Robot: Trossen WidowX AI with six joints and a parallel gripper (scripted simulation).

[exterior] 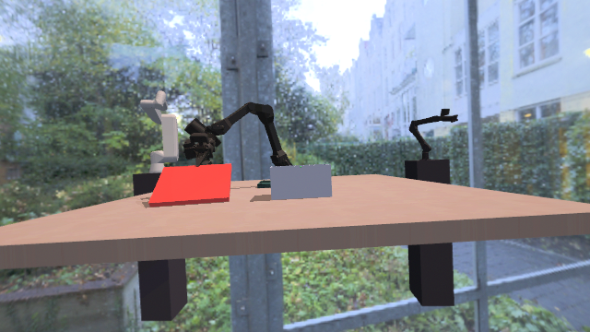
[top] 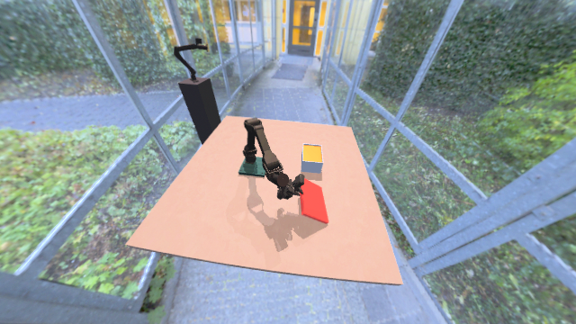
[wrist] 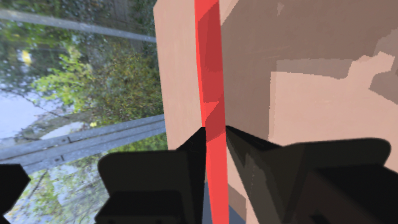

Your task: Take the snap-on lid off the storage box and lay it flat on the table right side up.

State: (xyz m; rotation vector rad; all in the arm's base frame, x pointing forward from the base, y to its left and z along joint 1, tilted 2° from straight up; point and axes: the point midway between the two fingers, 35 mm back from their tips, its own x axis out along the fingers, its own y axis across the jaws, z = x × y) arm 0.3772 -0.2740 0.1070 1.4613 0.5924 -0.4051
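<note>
Now: the red lid 7 cm ahead of my gripper tip, 2 cm to the left of it and 5 cm below it. From my gripper tip the other things lie so: grey storage box 2 cm ahead, 37 cm to the left, 6 cm below.
</note>
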